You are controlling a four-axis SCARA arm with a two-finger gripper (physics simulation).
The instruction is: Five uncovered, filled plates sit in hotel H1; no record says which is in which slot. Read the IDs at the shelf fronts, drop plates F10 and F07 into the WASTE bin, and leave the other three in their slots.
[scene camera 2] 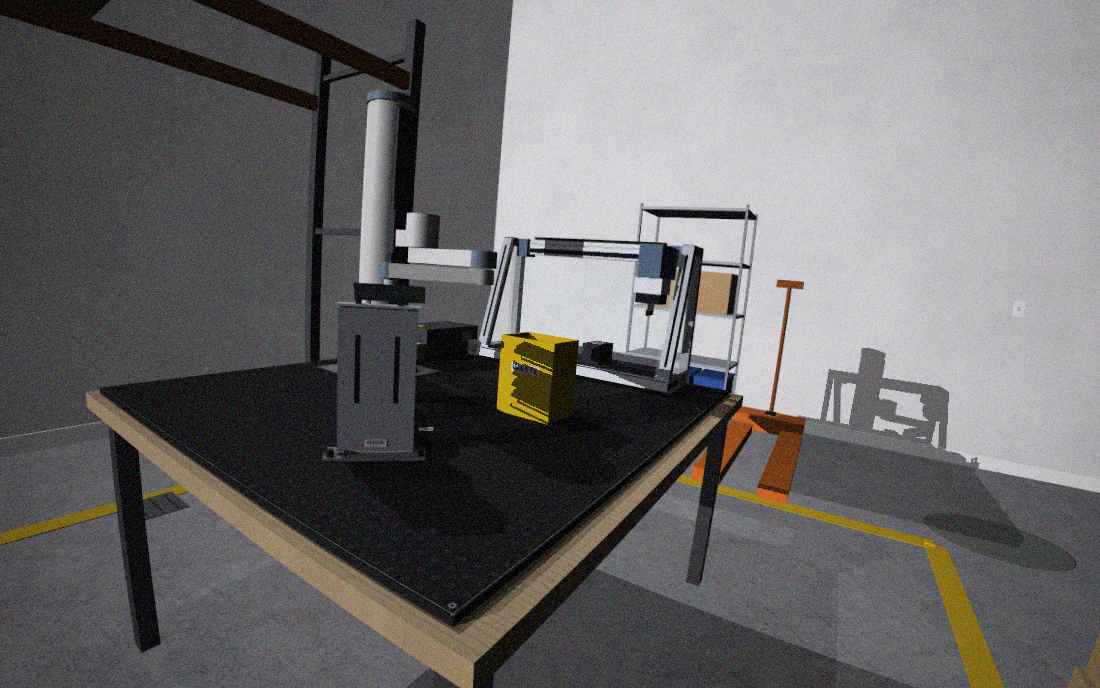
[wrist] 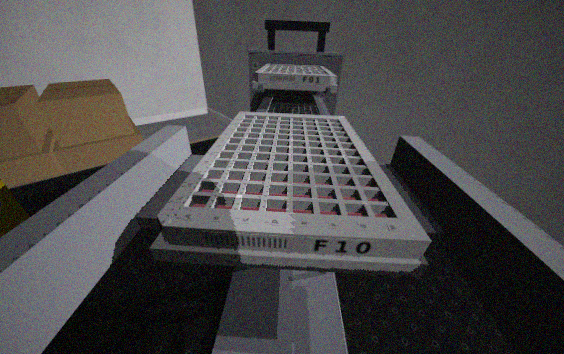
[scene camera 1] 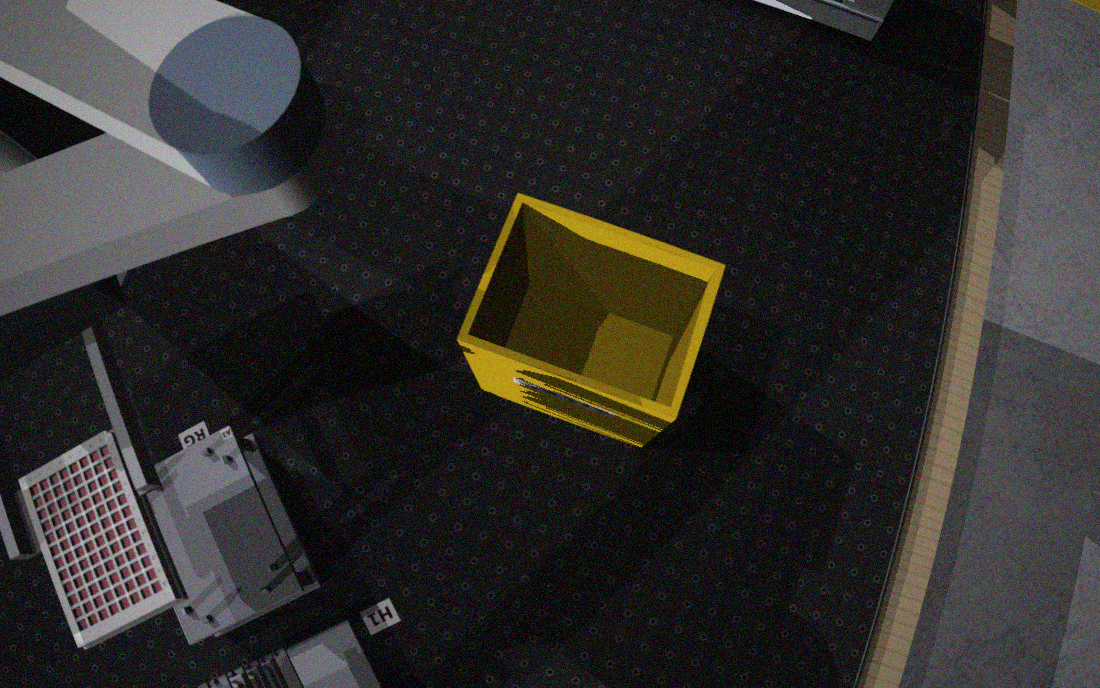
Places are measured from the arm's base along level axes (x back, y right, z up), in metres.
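Where they show: gripper, fingertip midpoint: [wrist: 290,150] [scene camera 1: 85,523].
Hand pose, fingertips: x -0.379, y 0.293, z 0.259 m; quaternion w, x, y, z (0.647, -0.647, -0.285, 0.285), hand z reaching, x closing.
Things, the pixels of their top centre, and the offset from my fingertips. "pt": a spot on its surface instead.
- plate F10, top centre: [wrist: 291,145] [scene camera 1: 91,537] dx -0.007, dy +0.007, dz -0.002 m
- Plate F01, top centre: [wrist: 295,68] dx -0.143, dy +0.135, dz +0.020 m
- yellow WASTE bin, top centre: [scene camera 1: 594,300] [scene camera 2: 540,337] dx -0.268, dy -0.267, dz -0.047 m
- RG label, surface spot: [scene camera 1: 193,436] pt dx +0.075, dy -0.066, dz -0.246 m
- H1 label, surface spot: [scene camera 1: 379,615] pt dx -0.168, dy +0.024, dz -0.246 m
My gripper [scene camera 1: 95,537] [wrist: 290,150] is shut on plate F10 [scene camera 1: 141,604] [wrist: 295,227], a white gridded plate with red wells, and holds it level, its ID facing the wrist camera. Hotel H1 [scene camera 1: 332,645] [wrist: 295,57] is partly cut off at the bottom of scene camera 1 and stands beyond the held plate in the wrist view. Plate F01 [wrist: 295,78] sits at its top. The lower slots and plate F07 are hidden in the wrist view. The yellow WASTE bin [scene camera 1: 494,369] [scene camera 2: 512,397] stands upright; the part of its inside that shows holds no plate.
A grey stand [scene camera 1: 235,527] by the RG label [scene camera 1: 193,436] is beside the held plate. The H1 label [scene camera 1: 379,615] lies by the hotel. The arm column [scene camera 2: 377,186] stands left of the bin, and a gantry frame [scene camera 2: 687,316] behind it. The wooden table edge [scene camera 1: 932,486] is at right.
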